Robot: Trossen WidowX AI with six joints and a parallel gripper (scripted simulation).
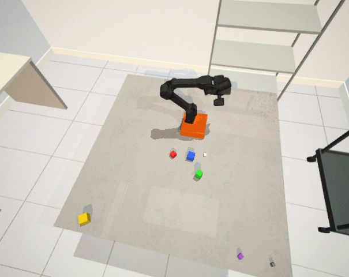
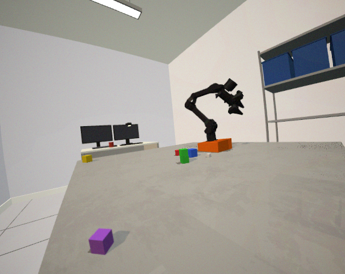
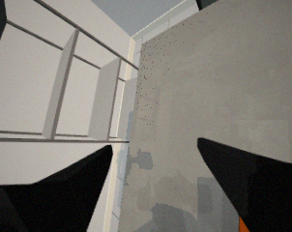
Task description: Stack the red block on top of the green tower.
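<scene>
Now: gripper tip 440 mm short of the red block, 240 mm above it and 200 mm to the left of it. Round my gripper tip: purple block 870 mm ahead, 330 mm to the left, 240 mm below; small white cube 360 mm ahead, 250 mm below; blue block 410 mm ahead, 230 mm below, 80 mm to the right.
</scene>
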